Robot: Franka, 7 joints.
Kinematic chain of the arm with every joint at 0, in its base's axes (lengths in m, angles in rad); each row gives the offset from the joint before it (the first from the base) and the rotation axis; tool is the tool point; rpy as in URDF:
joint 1: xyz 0 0 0.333 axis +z
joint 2: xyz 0 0 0 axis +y
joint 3: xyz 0 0 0.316 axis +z
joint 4: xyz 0.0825 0 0 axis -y
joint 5: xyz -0.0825 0 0.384 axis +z
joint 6: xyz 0 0 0 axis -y
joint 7: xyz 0.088 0 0 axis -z
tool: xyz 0 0 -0.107 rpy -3.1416 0 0
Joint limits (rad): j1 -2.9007..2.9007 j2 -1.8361..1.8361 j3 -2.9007..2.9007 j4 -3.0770..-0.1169 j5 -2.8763..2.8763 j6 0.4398..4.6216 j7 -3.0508..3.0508
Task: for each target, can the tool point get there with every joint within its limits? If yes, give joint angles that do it. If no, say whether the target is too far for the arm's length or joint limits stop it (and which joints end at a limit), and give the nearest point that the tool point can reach.
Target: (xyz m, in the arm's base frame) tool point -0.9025 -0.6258 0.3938
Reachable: no: too far | nearest point -0.7039 -0.4881 0.3804 | short by 0.242 m
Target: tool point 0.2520 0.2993 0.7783
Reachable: yes | joints 2.3194 1.1869 -2.3096 -2.2355 0.2393 3.6466 -2.5364
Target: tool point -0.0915 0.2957 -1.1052
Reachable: no: too far | nearest point -0.0870 0.2811 -0.3607 | short by 0.745 m
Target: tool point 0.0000 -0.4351 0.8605
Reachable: yes | joints -0.1664 -0.6812 -0.9704 -1.5589 1.0963 1.7692 0.7435
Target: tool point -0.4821 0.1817 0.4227
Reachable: yes | joints 2.1248 -0.0088 0.4554 -2.3461 -1.1218 3.4171 -1.8123
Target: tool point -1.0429 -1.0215 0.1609
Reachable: no: too far | nearest point -0.6087 -0.5962 0.2326 | short by 0.612 m
